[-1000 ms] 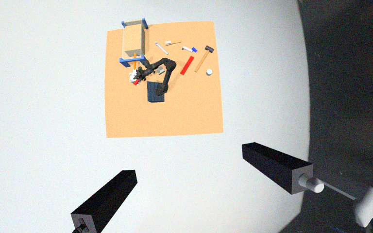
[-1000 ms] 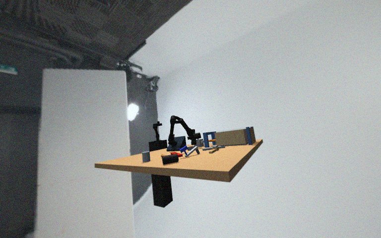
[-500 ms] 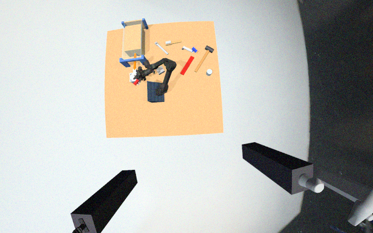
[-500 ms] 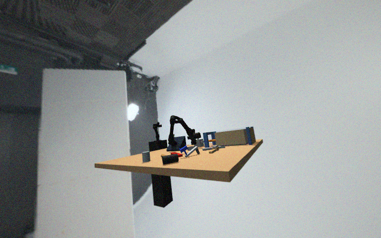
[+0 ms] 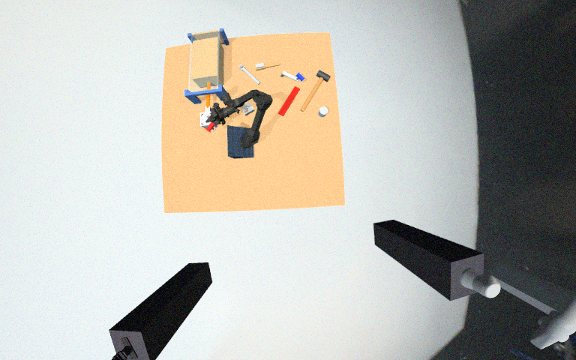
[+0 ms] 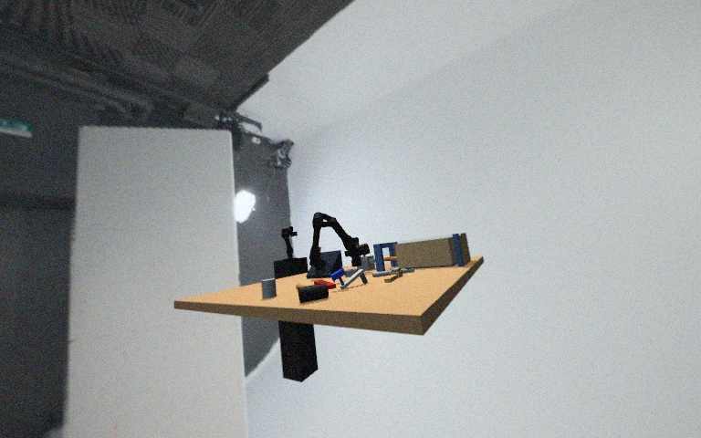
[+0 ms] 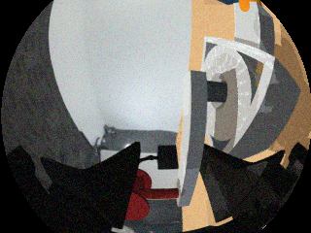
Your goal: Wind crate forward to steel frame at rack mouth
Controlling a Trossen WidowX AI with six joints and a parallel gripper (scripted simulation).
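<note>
My gripper tip is 20 mm to the left of the winch handle, 10 mm past it and 10 mm above it. The rest, counted from my gripper tip: winch: 100 mm below, 30 mm ahead, 10 mm to the left; then red knob: 40 mm behind, 30 mm to the right, 20 mm above; then blue steel frame: 210 mm ahead, 20 mm below, 10 mm to the left.
</note>
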